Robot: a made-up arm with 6 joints.
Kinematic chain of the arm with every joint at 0, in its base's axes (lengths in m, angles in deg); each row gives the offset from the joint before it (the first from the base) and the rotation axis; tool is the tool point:
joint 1: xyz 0 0 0.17 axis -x
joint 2: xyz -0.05 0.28 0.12 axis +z
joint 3: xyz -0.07 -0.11 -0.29 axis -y
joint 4: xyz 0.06 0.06 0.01 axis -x
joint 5: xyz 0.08 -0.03 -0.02 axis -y
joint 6: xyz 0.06 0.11 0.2 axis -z
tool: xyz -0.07 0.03 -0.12
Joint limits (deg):
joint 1: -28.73..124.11
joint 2: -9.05..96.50
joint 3: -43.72..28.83
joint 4: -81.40..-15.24
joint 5: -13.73..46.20
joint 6: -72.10..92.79
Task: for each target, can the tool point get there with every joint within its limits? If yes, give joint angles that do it. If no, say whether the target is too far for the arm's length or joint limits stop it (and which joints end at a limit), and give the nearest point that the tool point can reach.
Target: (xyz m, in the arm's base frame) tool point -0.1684 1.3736 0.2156
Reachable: no: too far | nearest point -0.0454 0.5520 0.1883 | short by 0.831 m
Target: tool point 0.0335 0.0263 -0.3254
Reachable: yes | joints 67.67 62.21 -34.18 -48.02 -5.19 80.11
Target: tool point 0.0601 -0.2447 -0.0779
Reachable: yes | joints 101.72 43.59 -36.96 -46.76 -1.78 -55.50
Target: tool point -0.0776 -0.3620 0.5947
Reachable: no: joint limits stop it (at a limit: joint 1, joint 2, joint 3, joint 4, joint 5, joint 6) | nearest point 0.0130 -0.3068 0.1757 | short by 0.432 m
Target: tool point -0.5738 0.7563 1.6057
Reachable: no: too far | nearest point -0.0921 0.3588 0.3909 | short by 1.366 m
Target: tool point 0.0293 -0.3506 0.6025
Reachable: no: joint limits stop it (at a limit: joint 1, joint 2, joint 3, joint 4, joint 5, joint 6) | nearest point 0.0130 -0.3068 0.1757 | short by 0.429 m
